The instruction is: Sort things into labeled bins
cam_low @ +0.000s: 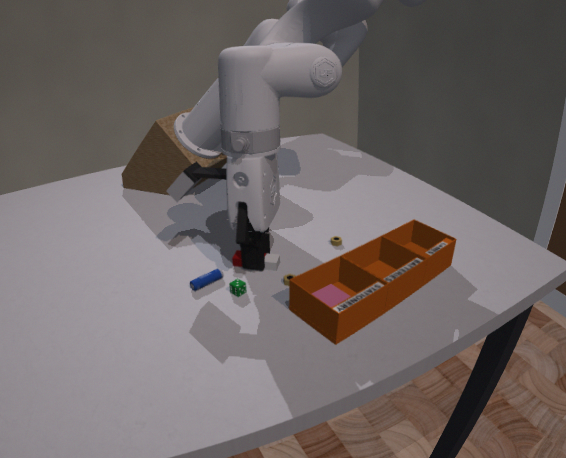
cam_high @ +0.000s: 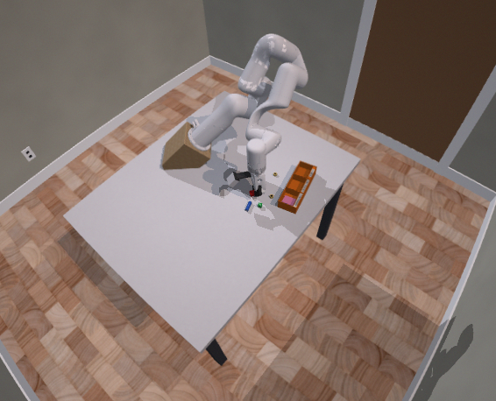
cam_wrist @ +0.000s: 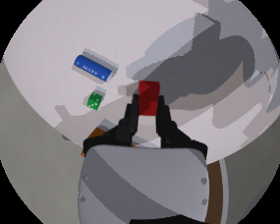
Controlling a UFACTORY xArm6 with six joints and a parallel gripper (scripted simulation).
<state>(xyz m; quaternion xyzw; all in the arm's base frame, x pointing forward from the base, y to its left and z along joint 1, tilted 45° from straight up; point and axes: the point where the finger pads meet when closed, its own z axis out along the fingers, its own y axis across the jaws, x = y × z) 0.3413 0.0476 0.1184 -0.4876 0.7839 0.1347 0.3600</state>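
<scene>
Now: hand 120 mm short of the pink eraser, 90 mm to the right of it and 10 mm above it. From my hand the other things lie so: red-and-white eraser (10 mm to the left, 20 mm below); then green die (70 mm ahead, 30 mm to the right, 10 mm below); then blue battery (40 mm ahead, 70 mm to the right, 20 mm below).
</scene>
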